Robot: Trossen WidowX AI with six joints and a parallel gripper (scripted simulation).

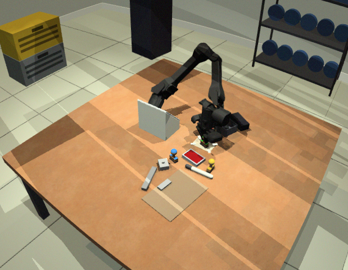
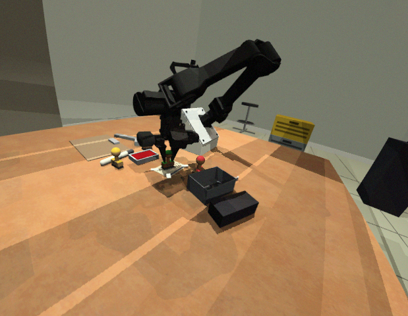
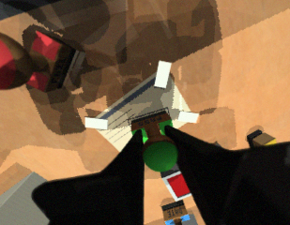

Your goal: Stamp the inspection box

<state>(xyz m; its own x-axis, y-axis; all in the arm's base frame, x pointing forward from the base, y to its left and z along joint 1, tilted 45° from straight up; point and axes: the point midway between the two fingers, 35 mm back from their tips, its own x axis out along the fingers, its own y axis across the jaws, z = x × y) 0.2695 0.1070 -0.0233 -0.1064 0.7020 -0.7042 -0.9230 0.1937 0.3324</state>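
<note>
Right now the green-knobbed stamp is right at my gripper tip. The rest, counted from my gripper tip: red-knobbed stamp (50 mm behind, 100 mm to the left); white card (10 mm behind, 10 mm to the left, 30 mm below); red ink pad (20 mm ahead, 110 mm to the right, 20 mm below).
</note>
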